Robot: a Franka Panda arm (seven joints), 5 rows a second.
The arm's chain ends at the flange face. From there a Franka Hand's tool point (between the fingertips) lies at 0.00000 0.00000 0.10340 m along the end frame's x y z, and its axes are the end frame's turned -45 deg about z.
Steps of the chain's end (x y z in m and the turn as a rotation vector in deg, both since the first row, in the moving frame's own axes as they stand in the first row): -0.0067, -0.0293, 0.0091, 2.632, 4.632, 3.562; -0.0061, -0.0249, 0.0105, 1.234, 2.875, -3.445; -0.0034, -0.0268, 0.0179, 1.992, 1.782, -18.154; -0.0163, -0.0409, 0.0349, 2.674, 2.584, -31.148; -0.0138, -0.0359, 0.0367, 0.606, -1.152, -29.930
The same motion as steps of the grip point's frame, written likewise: 0.0252, -0.0226, 0.0087, -1.414, 5.136, 3.562; 0.0186, -0.0200, 0.0103, -1.160, 2.906, -3.445; 0.0212, -0.0224, 0.0178, 0.148, 2.669, -18.154; 0.0237, -0.0423, 0.0347, 0.064, 3.718, -31.148; 0.0144, -0.0371, 0.0367, 1.243, -0.386, -29.930
